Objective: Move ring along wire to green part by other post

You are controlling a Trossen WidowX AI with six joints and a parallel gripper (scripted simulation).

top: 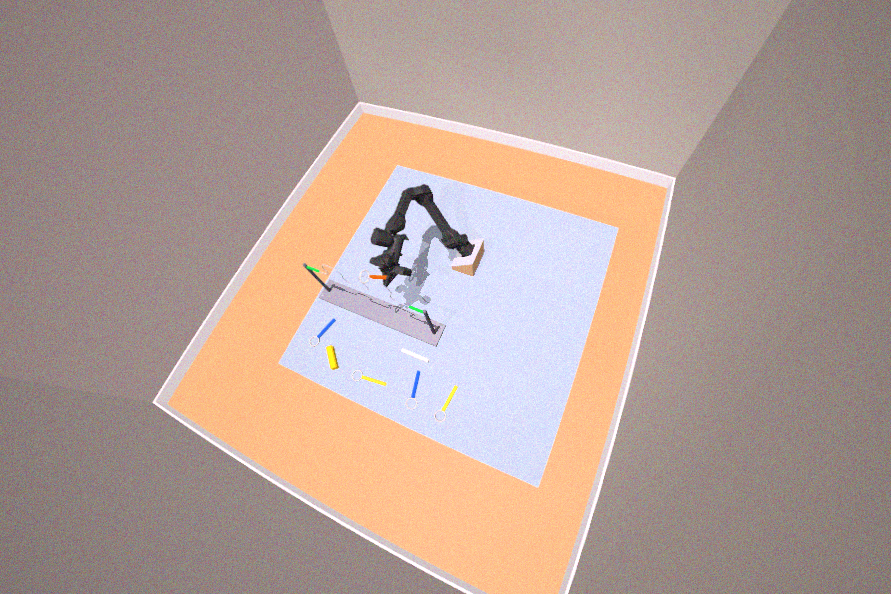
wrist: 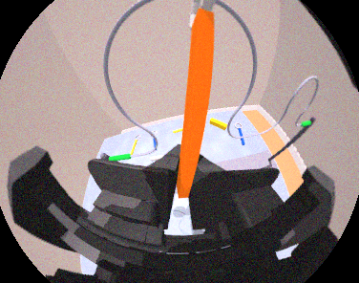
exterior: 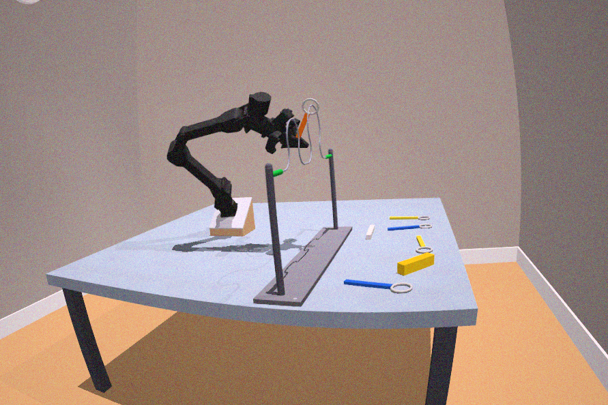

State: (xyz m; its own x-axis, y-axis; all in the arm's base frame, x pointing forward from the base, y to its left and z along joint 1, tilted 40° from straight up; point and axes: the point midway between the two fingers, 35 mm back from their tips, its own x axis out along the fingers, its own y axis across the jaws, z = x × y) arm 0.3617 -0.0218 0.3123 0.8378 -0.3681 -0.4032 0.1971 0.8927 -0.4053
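Now: gripper tip 30 mm to the left of the ring with orange handle and 90 mm below it. Round my gripper tip: yellow block: 310 mm ahead, 230 mm to the right, 300 mm below; then ring with blue handle: 220 mm ahead, 350 mm to the right, 310 mm below; then white bar: 170 mm ahead, 140 mm to the left, 310 mm below.
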